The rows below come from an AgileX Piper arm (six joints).
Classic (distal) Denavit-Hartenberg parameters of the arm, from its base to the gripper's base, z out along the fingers. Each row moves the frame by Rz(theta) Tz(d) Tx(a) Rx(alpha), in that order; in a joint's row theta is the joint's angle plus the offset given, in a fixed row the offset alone. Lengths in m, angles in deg.
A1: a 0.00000; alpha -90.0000; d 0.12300; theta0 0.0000
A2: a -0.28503; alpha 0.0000; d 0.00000; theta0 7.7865
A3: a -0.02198; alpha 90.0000; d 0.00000; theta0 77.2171
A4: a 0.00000; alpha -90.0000; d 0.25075; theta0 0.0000
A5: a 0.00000; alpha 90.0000; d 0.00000; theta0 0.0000
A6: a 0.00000; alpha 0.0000; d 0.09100; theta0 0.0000
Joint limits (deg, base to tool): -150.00..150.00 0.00..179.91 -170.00..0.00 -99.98..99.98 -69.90..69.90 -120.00..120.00
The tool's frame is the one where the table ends.
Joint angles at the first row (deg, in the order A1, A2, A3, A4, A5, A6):
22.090 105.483 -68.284 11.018 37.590 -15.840
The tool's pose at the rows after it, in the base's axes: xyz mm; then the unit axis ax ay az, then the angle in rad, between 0 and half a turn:
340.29 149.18 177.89 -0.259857 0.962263 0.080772 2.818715
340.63 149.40 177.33 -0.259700 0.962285 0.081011 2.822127
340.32 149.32 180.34 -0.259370 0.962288 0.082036 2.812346
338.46 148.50 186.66 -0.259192 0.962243 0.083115 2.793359
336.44 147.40 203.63 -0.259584 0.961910 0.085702 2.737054
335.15 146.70 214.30 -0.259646 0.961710 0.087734 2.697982
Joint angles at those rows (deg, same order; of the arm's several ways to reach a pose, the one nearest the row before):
22.021 106.942 -68.757 11.082 37.751 -15.839
22.020 107.107 -68.891 11.125 37.913 -15.840
22.020 106.644 -68.876 11.203 37.791 -15.840
22.019 105.460 -68.547 11.203 37.544 -15.791
22.020 102.877 -68.543 11.096 36.864 -15.672
22.019 101.276 -68.544 11.096 36.204 -15.648

